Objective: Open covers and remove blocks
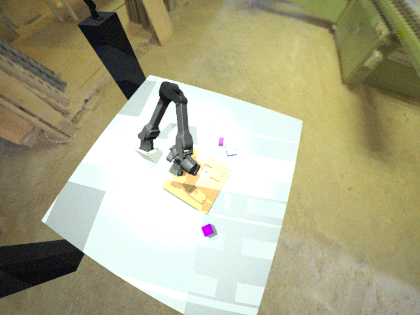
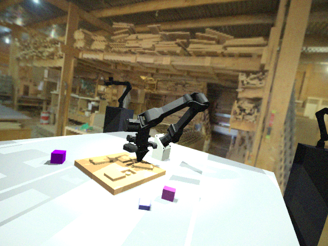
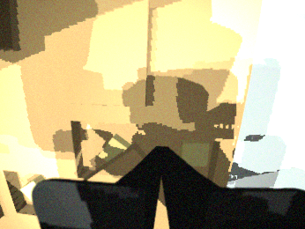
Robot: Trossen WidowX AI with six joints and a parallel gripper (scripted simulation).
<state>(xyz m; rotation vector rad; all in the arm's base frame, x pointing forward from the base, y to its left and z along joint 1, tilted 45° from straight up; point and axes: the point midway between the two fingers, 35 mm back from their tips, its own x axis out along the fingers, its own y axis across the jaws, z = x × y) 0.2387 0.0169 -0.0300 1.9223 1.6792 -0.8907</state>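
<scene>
Right now the tan puzzle board is 9 cm ahead of my gripper tip and 3 cm to the right of it. From my gripper tip the other things lie so: pink block (24 cm to the left, 14 cm ahead, 1 cm below); purple block (27 cm to the right, 24 cm ahead); lavender block (23 cm ahead, 19 cm to the left, 2 cm below).
</scene>
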